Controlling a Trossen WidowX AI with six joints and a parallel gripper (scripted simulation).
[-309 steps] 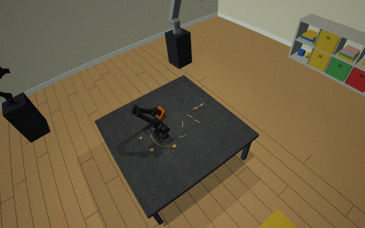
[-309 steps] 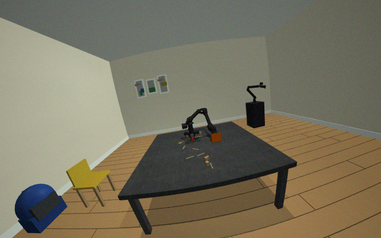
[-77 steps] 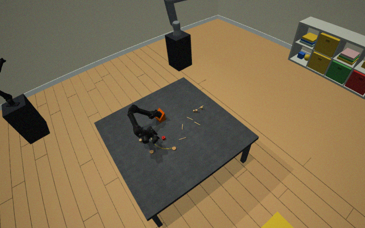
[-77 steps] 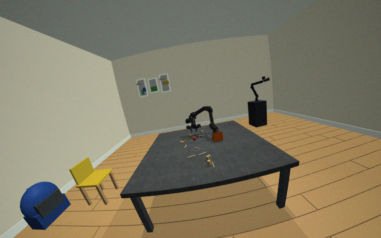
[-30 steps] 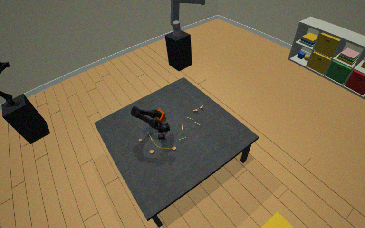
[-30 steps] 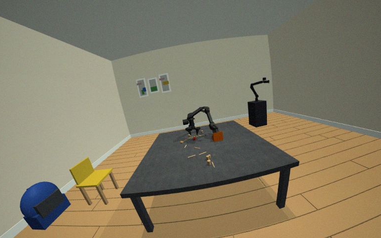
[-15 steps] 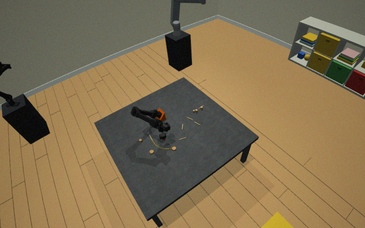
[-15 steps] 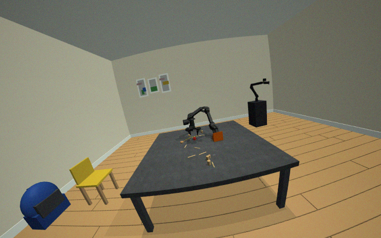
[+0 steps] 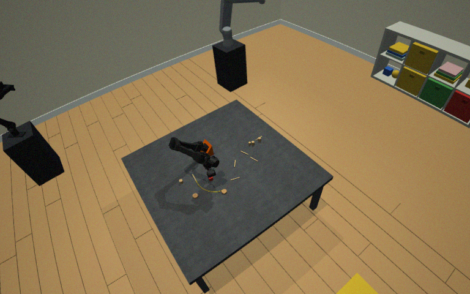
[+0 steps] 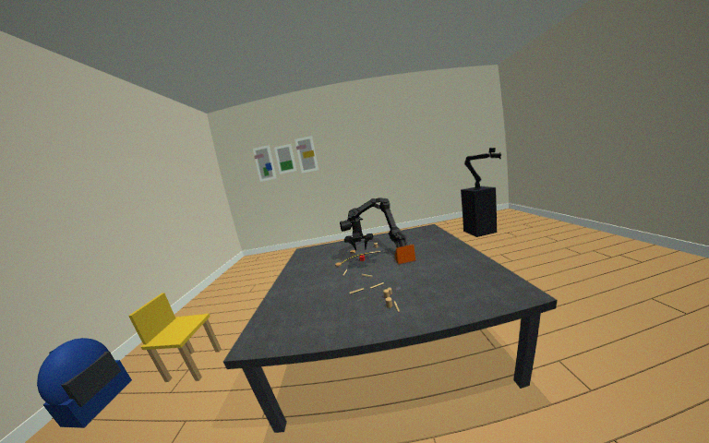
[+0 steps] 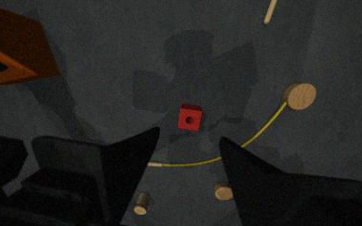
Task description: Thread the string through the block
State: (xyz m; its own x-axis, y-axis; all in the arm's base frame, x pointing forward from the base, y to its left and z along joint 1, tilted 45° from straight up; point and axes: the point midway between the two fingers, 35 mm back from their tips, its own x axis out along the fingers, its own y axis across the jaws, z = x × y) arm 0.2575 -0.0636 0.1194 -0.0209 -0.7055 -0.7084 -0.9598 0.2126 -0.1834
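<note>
The red block lies 6 cm below my gripper tip. From my gripper tip the other things lie so: round wooden button 17 cm ahead, 1 cm to the left, 7 cm below; thin wooden stick 9 cm behind, 10 cm to the right, 7 cm below.
</note>
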